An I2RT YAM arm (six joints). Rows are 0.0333 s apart.
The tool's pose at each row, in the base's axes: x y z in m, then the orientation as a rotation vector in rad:
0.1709 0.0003 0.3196 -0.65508 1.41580 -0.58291
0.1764 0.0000 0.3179 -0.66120 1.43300 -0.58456
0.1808 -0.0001 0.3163 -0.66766 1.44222 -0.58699
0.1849 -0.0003 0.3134 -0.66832 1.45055 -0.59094
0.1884 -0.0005 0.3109 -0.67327 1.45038 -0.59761
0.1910 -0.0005 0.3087 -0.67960 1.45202 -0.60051
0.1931 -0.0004 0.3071 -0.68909 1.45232 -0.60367
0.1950 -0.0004 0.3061 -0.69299 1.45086 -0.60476
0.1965 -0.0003 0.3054 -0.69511 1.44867 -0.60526
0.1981 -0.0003 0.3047 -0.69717 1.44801 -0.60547
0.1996 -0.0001 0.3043 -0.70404 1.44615 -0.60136
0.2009 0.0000 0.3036 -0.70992 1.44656 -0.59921
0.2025 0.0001 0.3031 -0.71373 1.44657 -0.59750
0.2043 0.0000 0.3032 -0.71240 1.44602 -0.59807
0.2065 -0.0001 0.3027 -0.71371 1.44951 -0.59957
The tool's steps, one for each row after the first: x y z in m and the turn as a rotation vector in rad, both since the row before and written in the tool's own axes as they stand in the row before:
0.0018 0.0009 0.0054 -0.00947 0.01532 -0.00245
0.0014 0.0010 0.0043 -0.00637 0.00851 -0.00427
0.0024 0.0018 0.0040 -0.00150 0.00883 -0.00176
0.0020 0.0016 0.0035 0.00026 0.00197 -0.00732
0.0016 0.0015 0.0026 -0.00323 0.00199 -0.00555
0.0011 0.0012 0.0021 -0.00463 0.00064 -0.00787
0.0007 0.0007 0.0019 -0.00141 -0.00121 -0.00333
0.0005 0.0005 0.0015 -0.00028 -0.00192 -0.00195
0.0005 0.0005 0.0016 -0.00097 -0.00068 -0.00151
0.0002 0.0004 0.0015 -0.00580 -0.00388 -0.00197
0.0005 0.0005 0.0013 -0.00504 -0.00101 -0.00225
0.0003 0.0004 0.0016 -0.00333 -0.00100 -0.00130
0.0001 -0.0002 0.0018 0.00136 -0.00014 0.00039
0.0005 0.0002 0.0022 -0.00143 0.00355 -0.00122

